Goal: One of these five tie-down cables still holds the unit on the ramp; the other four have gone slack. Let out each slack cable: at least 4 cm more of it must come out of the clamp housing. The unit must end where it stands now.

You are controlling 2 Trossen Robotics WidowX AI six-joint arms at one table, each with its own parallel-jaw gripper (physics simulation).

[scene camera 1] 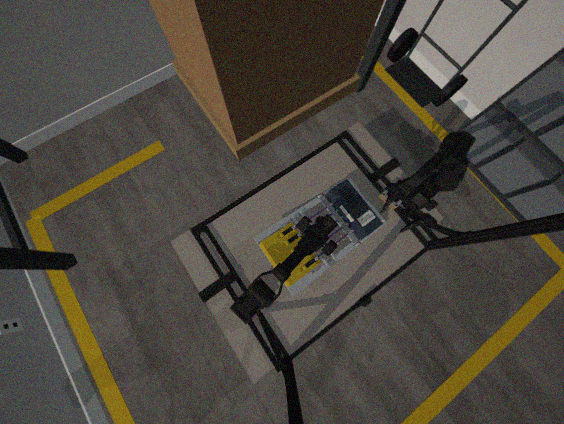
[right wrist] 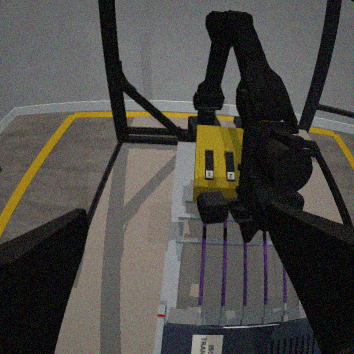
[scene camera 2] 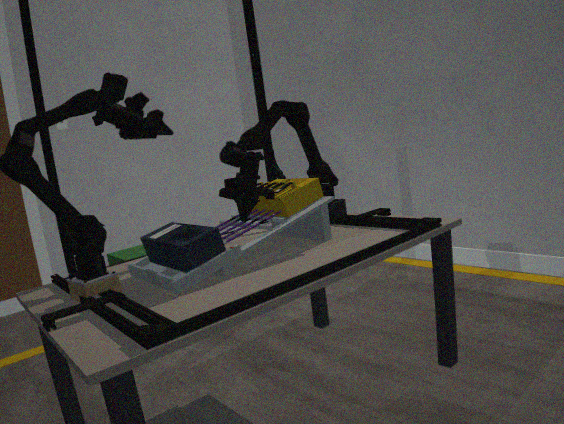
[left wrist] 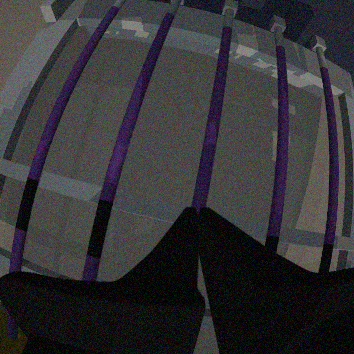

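Note:
Several purple cables [left wrist: 55, 115] [right wrist: 224, 270] run from the yellow clamp housing [scene camera 1: 275, 245] [scene camera 2: 302, 195] [right wrist: 218, 140] down the grey ramp [scene camera 2: 315, 225] [right wrist: 167, 280] to the dark blue unit [scene camera 1: 345, 197] [scene camera 2: 185, 245]. In the left wrist view black sleeves show on the two left cables and, partly, on the two right ones. My left gripper [scene camera 2: 245, 217] [left wrist: 195, 216] is shut and empty, its tips over the middle cable, whose lower part they hide. My right gripper [scene camera 2: 169, 131] [right wrist: 177, 216] is open and empty, high above the unit's end. Which cable is taut I cannot tell.
A green block [scene camera 2: 125, 254] lies behind the unit's end of the ramp. Black frame rails [scene camera 1: 272, 182] [scene camera 2: 280, 290] run around the table top. A brown cabinet [scene camera 1: 285, 60] stands beyond the table, and a hand cart [scene camera 1: 417, 82] stands at the upper right in scene camera 1.

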